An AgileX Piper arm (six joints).
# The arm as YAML. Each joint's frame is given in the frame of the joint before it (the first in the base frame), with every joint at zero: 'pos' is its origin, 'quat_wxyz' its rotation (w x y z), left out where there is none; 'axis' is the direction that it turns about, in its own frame. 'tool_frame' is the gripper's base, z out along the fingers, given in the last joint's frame.
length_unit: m
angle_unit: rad
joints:
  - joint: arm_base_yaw
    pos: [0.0, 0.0, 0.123]
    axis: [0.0, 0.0, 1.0]
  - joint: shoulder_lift
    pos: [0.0, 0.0, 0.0]
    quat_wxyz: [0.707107, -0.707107, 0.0, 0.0]
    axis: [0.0, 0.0, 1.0]
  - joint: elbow
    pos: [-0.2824, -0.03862, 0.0]
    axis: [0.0, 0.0, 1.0]
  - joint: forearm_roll
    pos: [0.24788, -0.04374, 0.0]
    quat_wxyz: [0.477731, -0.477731, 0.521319, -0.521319]
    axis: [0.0, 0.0, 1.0]
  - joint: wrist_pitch
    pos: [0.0, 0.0, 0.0]
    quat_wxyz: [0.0, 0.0, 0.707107, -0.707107]
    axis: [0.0, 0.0, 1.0]
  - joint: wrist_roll
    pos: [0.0, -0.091, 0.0]
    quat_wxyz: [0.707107, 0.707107, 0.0, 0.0]
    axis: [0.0, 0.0, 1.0]
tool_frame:
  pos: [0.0, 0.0, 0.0]
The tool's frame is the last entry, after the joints.
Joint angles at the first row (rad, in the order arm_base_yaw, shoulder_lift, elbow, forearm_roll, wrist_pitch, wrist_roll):
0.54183 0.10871 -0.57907 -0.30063 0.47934 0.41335
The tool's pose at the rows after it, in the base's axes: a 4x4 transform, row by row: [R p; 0 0 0 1], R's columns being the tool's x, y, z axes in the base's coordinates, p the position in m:
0.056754, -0.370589, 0.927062, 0.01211; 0.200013, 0.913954, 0.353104, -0.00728; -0.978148, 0.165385, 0.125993, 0.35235; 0, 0, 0, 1
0.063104, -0.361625, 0.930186, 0.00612; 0.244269, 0.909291, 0.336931, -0.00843; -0.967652, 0.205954, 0.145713, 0.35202; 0, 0, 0, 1
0.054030, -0.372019, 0.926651, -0.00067; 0.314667, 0.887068, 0.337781, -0.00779; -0.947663, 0.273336, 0.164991, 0.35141; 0, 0, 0, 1
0.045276, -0.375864, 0.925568, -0.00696; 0.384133, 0.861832, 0.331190, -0.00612; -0.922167, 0.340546, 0.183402, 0.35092; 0, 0, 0, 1
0.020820, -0.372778, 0.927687, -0.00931; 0.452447, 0.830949, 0.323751, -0.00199; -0.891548, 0.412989, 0.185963, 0.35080; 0, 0, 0, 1
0.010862, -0.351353, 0.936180, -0.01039; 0.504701, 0.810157, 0.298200, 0.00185; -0.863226, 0.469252, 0.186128, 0.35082; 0, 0, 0, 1
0.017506, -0.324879, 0.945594, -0.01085; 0.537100, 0.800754, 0.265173, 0.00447; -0.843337, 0.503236, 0.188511, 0.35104; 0, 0, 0, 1
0.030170, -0.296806, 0.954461, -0.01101; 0.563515, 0.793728, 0.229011, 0.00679; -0.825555, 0.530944, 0.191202, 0.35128; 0, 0, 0, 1
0.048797, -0.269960, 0.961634, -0.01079; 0.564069, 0.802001, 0.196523, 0.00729; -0.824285, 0.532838, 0.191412, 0.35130; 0, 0, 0, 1
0.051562, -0.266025, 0.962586, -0.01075; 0.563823, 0.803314, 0.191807, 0.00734; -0.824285, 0.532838, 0.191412, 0.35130; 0, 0, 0, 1
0.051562, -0.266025, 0.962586, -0.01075; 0.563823, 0.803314, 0.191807, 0.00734; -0.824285, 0.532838, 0.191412, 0.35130; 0, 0, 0, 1
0.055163, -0.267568, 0.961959, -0.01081; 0.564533, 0.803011, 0.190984, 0.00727; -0.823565, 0.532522, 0.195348, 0.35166; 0, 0, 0, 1
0.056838, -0.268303, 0.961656, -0.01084; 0.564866, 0.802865, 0.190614, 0.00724; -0.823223, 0.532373, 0.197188, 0.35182; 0, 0, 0, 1
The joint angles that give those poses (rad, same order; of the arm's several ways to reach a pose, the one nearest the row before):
0.49937 0.07724 -0.57909 -0.29469 0.47937 0.41340
0.46189 0.05226 -0.57908 -0.24730 0.47937 0.41334
0.42559 0.02616 -0.57908 -0.16318 0.47936 0.41331
0.37846 0.00351 -0.57909 -0.07429 0.47936 0.41331
0.32375 0.00000 -0.57905 0.02562 0.47933 0.41330
0.25862 0.00000 -0.57908 0.10576 0.48114 0.41335
0.20018 0.00000 -0.57910 0.15588 0.48115 0.41341
0.14259 0.00000 -0.57907 0.19804 0.48113 0.41330
0.10736 0.00000 -0.57907 0.20091 0.48112 0.41333
0.10249 0.00002 -0.57907 0.20085 0.48110 0.41338
0.10249 0.00002 -0.57907 0.20085 0.48110 0.41338
0.10243 0.00001 -0.57908 0.20088 0.47705 0.41335
0.10239 -0.00002 -0.57905 0.20096 0.47516 0.41329

